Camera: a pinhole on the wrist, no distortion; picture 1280 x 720 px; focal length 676.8 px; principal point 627.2 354.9 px. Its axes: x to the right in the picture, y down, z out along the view. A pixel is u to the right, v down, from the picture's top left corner.
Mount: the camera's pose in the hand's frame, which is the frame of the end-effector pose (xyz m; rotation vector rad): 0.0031 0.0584 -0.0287 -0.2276 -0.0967 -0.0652
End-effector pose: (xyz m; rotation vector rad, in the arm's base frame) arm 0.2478 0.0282 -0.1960 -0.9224 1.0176 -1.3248
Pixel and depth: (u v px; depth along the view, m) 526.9 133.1 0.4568
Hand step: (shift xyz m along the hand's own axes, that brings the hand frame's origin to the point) -0.1158 0.0208 0.4405
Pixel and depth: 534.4 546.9 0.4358
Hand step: -0.0854 0.2813 0.3602
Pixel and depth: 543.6 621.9 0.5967
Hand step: -0.1050 0.4274 0.4900
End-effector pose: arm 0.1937 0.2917 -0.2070 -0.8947 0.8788 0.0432
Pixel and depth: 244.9 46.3 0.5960
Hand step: -0.4044 -0.0517 0.5748
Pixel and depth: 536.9 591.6 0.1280
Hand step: -0.0218 0.1321 0.0837
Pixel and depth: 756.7 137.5 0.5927
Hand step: 0.0491 0.0025 0.5999
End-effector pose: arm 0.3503 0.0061 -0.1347 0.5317 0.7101 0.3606
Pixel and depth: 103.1 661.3 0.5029
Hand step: -0.4109 0.4154 0.3682
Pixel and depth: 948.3 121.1 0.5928
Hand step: 0.2147 -0.0204 0.6205
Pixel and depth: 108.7 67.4 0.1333
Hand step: -0.1144 0.0392 0.1026
